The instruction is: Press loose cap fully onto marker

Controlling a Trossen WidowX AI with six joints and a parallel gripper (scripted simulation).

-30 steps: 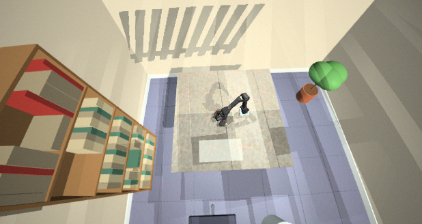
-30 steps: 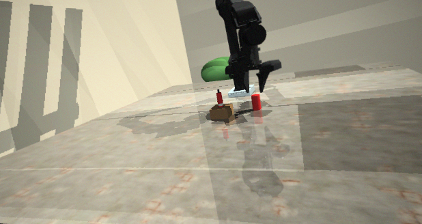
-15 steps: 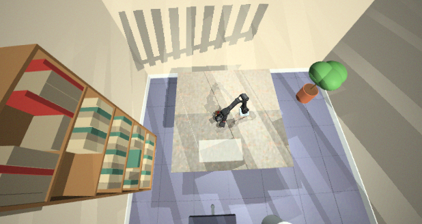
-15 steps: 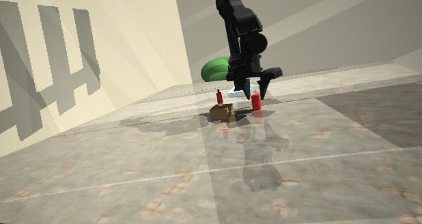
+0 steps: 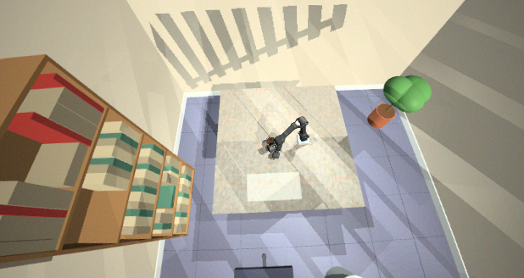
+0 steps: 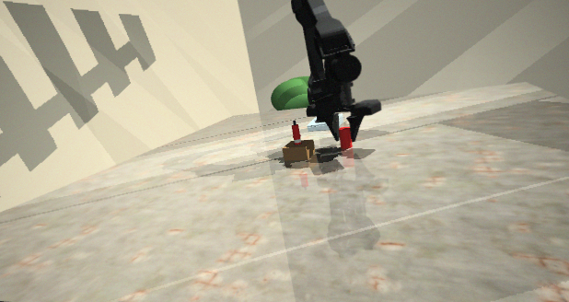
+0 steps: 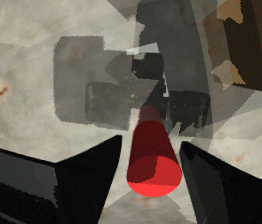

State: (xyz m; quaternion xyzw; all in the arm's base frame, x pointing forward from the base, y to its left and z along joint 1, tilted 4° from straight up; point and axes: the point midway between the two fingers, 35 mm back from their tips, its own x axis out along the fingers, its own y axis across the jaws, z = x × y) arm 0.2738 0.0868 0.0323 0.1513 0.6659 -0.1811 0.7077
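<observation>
Right now my gripper tip is 1 cm below the red cap. The rest, counted from my gripper tip: brown holder block 4 cm ahead, 11 cm to the right; red marker 4 cm ahead, 11 cm to the right, 5 cm above.
</observation>
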